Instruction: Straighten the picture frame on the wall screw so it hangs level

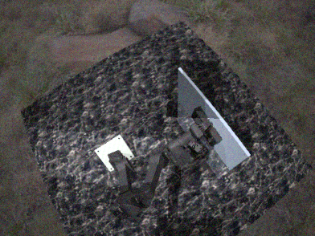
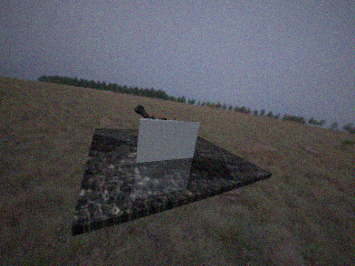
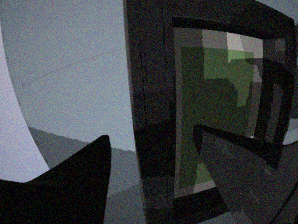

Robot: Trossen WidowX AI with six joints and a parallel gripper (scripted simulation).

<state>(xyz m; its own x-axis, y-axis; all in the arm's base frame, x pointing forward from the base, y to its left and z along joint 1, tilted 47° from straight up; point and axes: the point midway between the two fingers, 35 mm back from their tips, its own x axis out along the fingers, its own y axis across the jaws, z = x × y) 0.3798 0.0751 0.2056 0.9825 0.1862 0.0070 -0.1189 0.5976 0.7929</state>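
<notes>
My gripper tip is now 10 mm to the right of the picture frame and 50 mm above it. The rest, counted from my gripper tip: wall panel: 10 mm ahead, 30 mm to the left, 60 mm below.
</notes>
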